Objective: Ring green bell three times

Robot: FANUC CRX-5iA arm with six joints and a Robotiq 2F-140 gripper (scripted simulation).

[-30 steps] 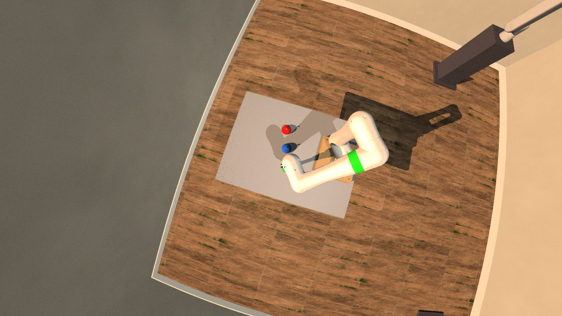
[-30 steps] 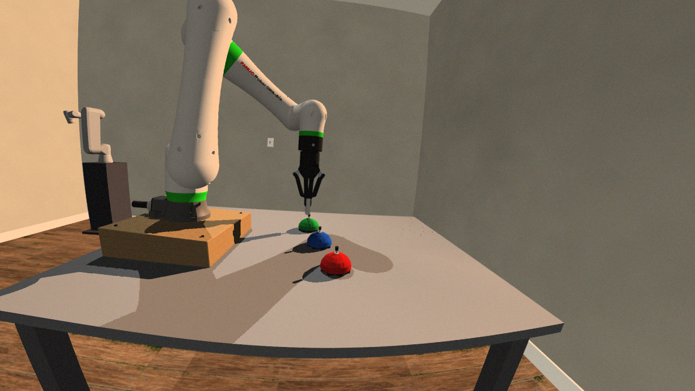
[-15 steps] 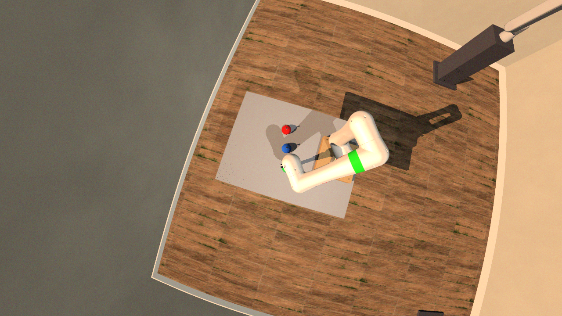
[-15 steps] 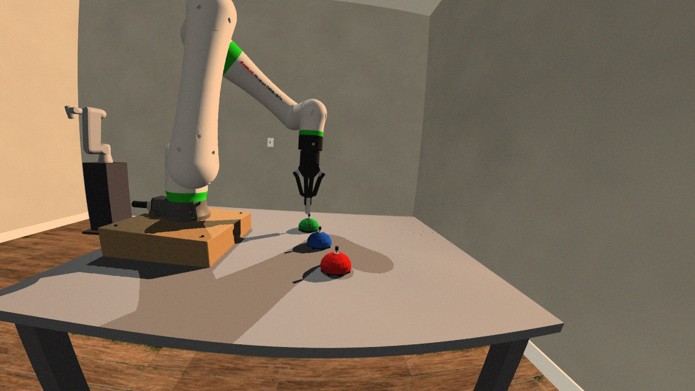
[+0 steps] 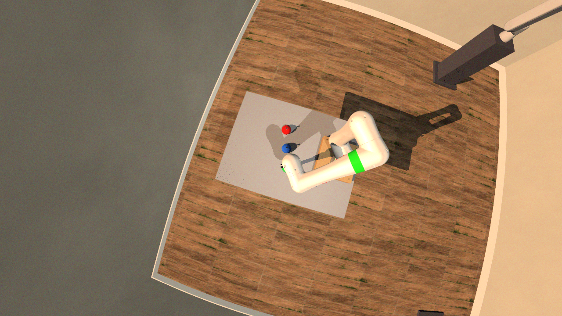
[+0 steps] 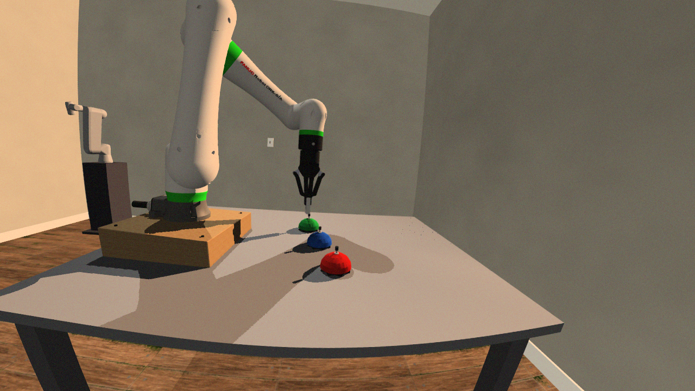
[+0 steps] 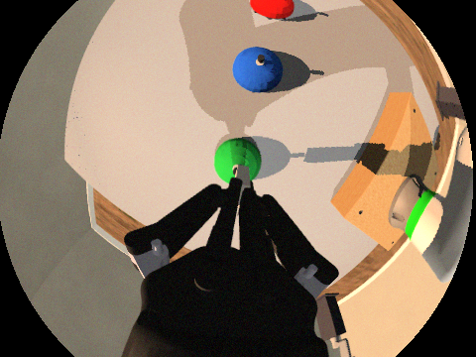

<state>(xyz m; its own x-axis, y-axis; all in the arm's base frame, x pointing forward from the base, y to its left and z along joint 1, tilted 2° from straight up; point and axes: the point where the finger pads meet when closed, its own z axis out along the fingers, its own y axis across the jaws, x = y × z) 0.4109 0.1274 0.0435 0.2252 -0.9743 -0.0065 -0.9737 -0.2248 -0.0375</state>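
Now: hand 60 mm above the green bell and 10 mm short of it. Round my hand: blue bell (160 mm to the right, 60 mm below, 50 mm ahead); red bell (320 mm to the right, 80 mm ahead, 60 mm below).
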